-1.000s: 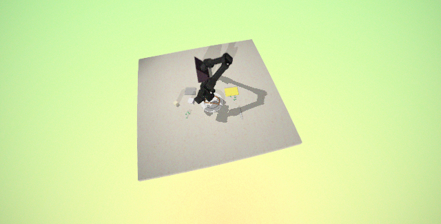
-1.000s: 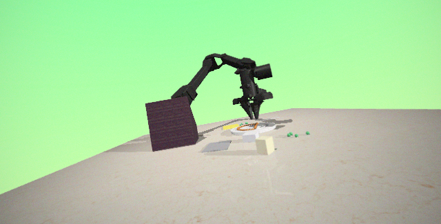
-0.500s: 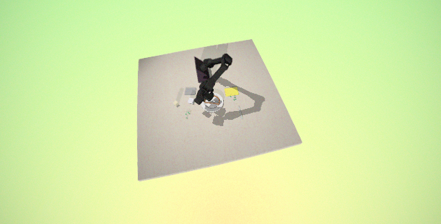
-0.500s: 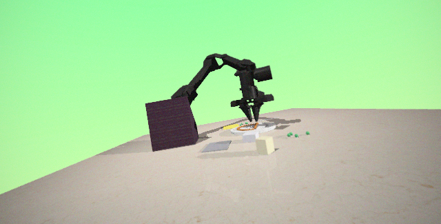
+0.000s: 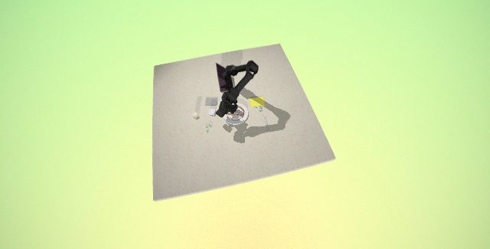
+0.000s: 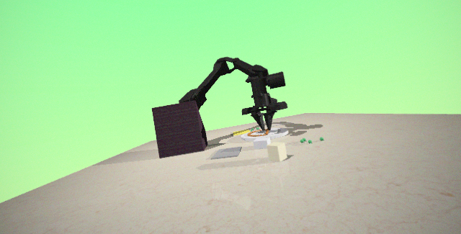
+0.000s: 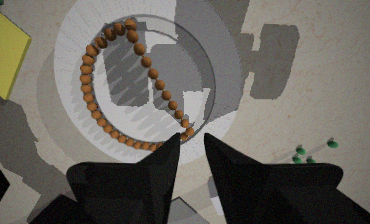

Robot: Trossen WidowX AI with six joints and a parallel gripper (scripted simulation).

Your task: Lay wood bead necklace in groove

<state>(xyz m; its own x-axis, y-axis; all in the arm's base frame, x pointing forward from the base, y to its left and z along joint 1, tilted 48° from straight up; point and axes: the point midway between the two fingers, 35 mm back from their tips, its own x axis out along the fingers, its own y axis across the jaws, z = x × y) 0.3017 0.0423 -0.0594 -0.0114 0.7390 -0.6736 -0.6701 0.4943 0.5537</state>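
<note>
Now: gripper tip 6 cm to the right of the round white bead board and 2 cm above it. The rest, counted from my gripper tip: cream cube 26 cm to the right, 4 cm behind, 1 cm below; then yellow card 25 cm to the left, 9 cm behind, 3 cm below; then grey flat plate 16 cm behind, 12 cm to the right, 3 cm below.
</note>
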